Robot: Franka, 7 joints.
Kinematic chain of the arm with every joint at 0, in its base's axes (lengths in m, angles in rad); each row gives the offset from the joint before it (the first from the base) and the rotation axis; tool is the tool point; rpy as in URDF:
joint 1: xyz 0 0 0.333 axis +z
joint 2: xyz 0 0 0 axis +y
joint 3: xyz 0 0 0.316 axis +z
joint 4: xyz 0.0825 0 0 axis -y
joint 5: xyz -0.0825 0 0.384 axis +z
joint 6: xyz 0 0 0 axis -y
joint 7: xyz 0.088 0 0 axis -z
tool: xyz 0 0 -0.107 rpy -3.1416 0 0
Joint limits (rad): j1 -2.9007..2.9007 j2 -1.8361..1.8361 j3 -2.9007..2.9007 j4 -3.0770..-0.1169 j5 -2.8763..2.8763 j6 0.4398..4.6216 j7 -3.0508..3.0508
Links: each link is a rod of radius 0.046 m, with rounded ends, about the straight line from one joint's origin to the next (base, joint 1, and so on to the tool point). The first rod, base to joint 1, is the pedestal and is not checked.
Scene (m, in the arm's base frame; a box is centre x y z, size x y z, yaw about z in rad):
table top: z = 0
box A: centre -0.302 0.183 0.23 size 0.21 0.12 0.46 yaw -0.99
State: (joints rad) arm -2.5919 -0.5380 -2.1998 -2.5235 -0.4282 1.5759 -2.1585
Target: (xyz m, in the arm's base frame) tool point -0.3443 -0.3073 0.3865
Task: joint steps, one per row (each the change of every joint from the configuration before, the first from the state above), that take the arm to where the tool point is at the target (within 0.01 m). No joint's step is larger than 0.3 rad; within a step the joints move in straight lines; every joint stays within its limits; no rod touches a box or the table.
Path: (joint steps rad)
1: 0.1989 -0.0455 0.2641 0.2615 -0.0924 -0.0342 -0.0019
2: 0.1989 -0.0456 0.2641 0.2614 -0.0923 -0.0342 -0.0019
3: 0.1988 -0.0455 0.2641 0.2615 -0.0924 -0.0342 -0.0019
4: 0.1989 -0.0455 0.2641 0.2615 -0.0924 -0.0343 -0.0019
5: 0.1989 -0.0455 0.2641 0.2615 -0.0923 -0.0342 -0.0019
6: 0.0055 0.1080 0.0357 -0.2562 0.1578 0.1037 -0.0523
7: 0.0056 0.1079 0.0357 -0.2561 0.1578 0.1037 -0.0524
8: 0.0055 0.1080 0.0357 -0.2562 0.1578 0.1036 -0.0524
9: 0.0055 0.1080 0.0358 -0.2561 0.1578 0.1037 -0.0523
10: 0.0056 0.1080 0.0357 -0.2561 0.1578 0.1037 -0.0524
11: 0.1215 -0.0297 -0.1658 0.0990 -0.0820 -0.0163 0.1357
12: 0.1215 -0.0296 -0.1658 0.0991 -0.0820 -0.0162 0.1356

